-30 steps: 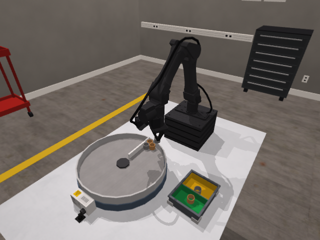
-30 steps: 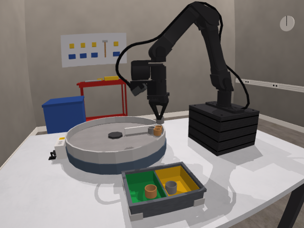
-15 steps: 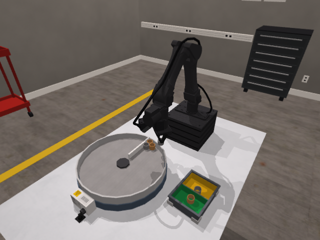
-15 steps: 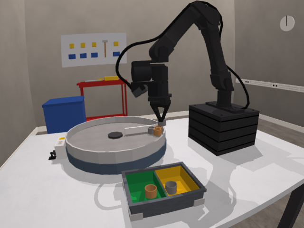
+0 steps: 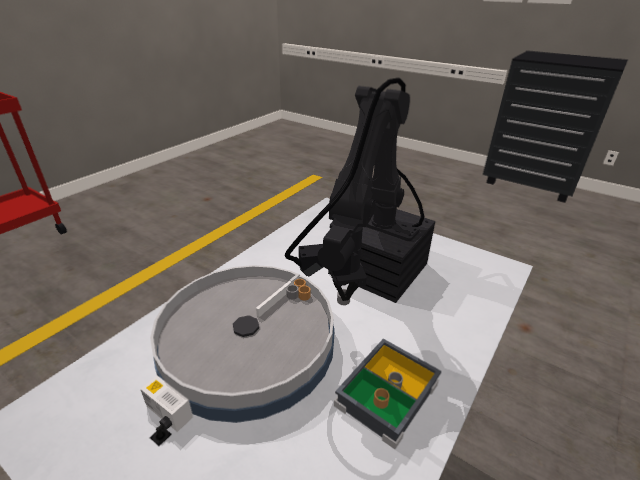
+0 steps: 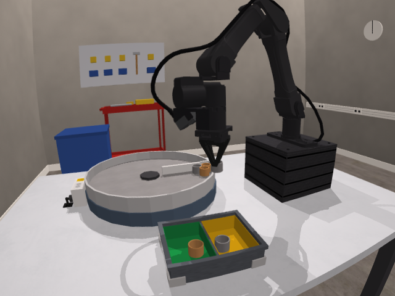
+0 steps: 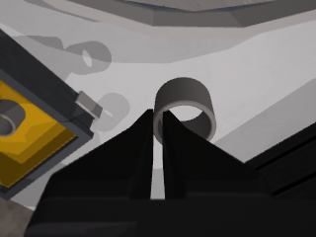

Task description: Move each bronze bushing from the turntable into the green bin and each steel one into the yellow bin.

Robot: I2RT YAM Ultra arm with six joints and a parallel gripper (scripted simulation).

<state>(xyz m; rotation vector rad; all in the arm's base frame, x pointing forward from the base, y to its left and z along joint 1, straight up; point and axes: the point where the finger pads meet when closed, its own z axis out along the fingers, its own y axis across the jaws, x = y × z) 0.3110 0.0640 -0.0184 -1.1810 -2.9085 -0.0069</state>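
My gripper is now 4 cm short of the yellow bin, 17 cm to the right of it and 12 cm above it. From my hand the other things lie so: dark grey tray (8 cm ahead, 17 cm to the left, 11 cm below); turntable (15 cm ahead, 18 cm to the right, 9 cm below); green bin (13 cm ahead, 17 cm to the left, 12 cm below).
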